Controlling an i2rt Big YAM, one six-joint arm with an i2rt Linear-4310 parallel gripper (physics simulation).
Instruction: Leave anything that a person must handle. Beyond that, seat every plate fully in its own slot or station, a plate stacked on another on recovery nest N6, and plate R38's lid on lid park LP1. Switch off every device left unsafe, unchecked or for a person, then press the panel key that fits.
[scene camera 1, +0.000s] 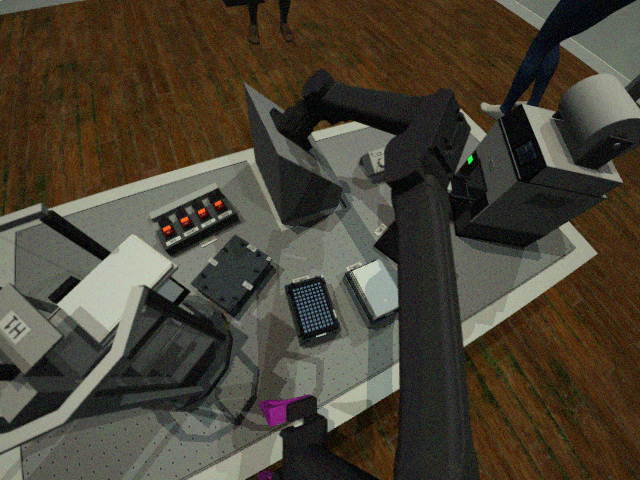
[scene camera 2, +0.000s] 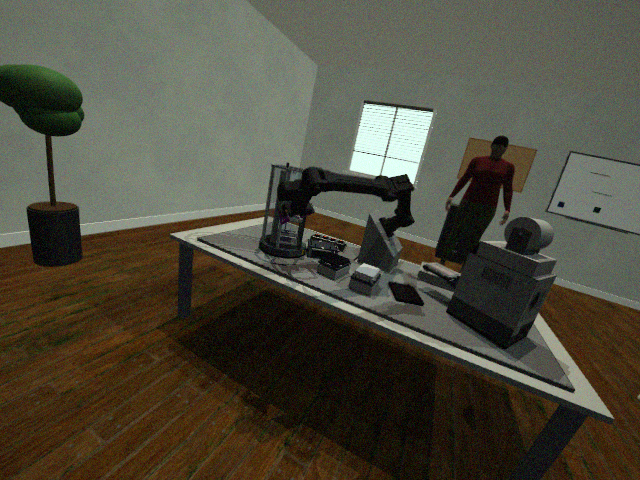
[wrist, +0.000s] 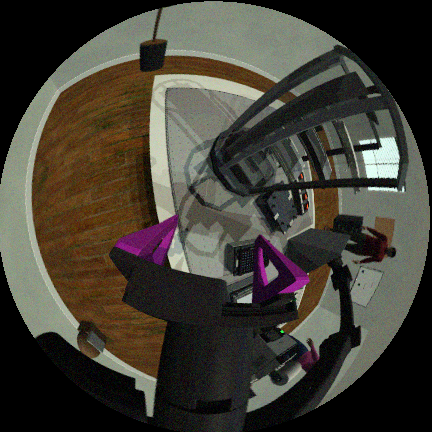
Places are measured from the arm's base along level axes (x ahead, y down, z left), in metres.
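Pixels of known places: gripper, fingertip midpoint: (scene camera 1: 262, 437) (scene camera 2: 291, 220) (wrist: 218, 228); arm's base, link origin: (scene camera 1: 289, 132) (scene camera 2: 385, 227) (wrist: 331, 253).
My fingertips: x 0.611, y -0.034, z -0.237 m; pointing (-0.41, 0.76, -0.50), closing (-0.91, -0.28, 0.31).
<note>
Ahead of a thing's pixels: the offset from my fingertips to its top centre. "*": to the spot under its first point.
My gripper (scene camera 1: 276, 442) (wrist: 218, 228) is open and empty, above the table's front edge, its magenta fingertips wide apart. A dark plate with blue wells {dx -0.186, dy +0.160, dz +0.158 m} (scene camera 1: 312, 307) (wrist: 243, 257) sits on a nest beyond it. A white-topped plate {dx -0.174, dy +0.147, dz +0.323 m} (scene camera 1: 373, 289) (scene camera 2: 366, 273) sits on the nest to its right, partly behind the arm in scene view 1. A black flat pad {* dx -0.303, dy +0.215, dz +0.436 m} (scene camera 1: 386, 241) (scene camera 2: 405, 292) lies further right. A block of orange switches {* dx -0.509, dy +0.190, dz -0.063 m} (scene camera 1: 196, 223) (wrist: 304, 194) stands at the back. The panel box {dx -0.577, dy +0.146, dz +0.602 m} (scene camera 1: 376, 163) is mostly hidden by the arm. Plate labels are unreadable.
A barred round tower (scene camera 1: 178, 356) (scene camera 2: 282, 251) (wrist: 235, 185) stands left. A dark flat station {dx -0.335, dy +0.154, dz +0.002 m} (scene camera 1: 232, 273) (wrist: 280, 207) lies beside it. A grey wedge (scene camera 1: 297, 188) (scene camera 2: 378, 248) (wrist: 317, 245) stands at the back. A large device {* dx -0.225, dy +0.045, dz +0.733 m} (scene camera 1: 516, 206) (scene camera 2: 496, 289) with a green light stands right. People stand beyond the table.
</note>
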